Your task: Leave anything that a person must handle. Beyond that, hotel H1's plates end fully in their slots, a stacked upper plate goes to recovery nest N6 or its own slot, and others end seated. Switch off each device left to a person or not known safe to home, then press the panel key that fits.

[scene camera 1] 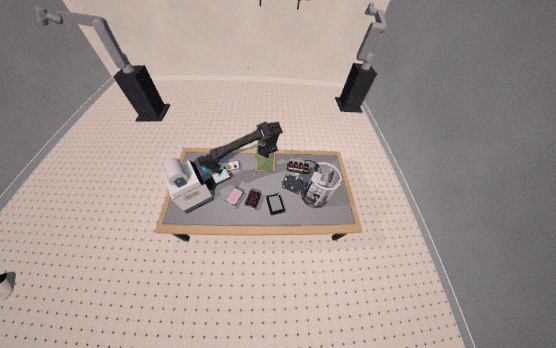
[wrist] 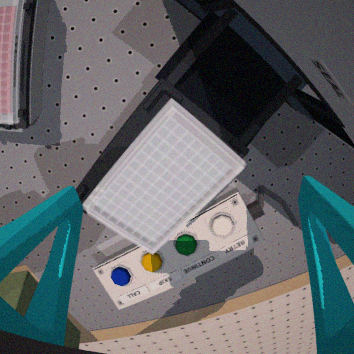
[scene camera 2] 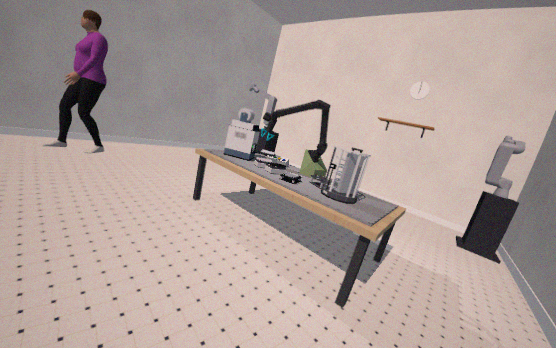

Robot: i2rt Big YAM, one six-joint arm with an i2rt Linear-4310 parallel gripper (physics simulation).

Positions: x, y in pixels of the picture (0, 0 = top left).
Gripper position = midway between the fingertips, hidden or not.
The gripper [wrist: 185, 192] is open, holding nothing. Also in view: a white-welled plate [wrist: 175, 165].
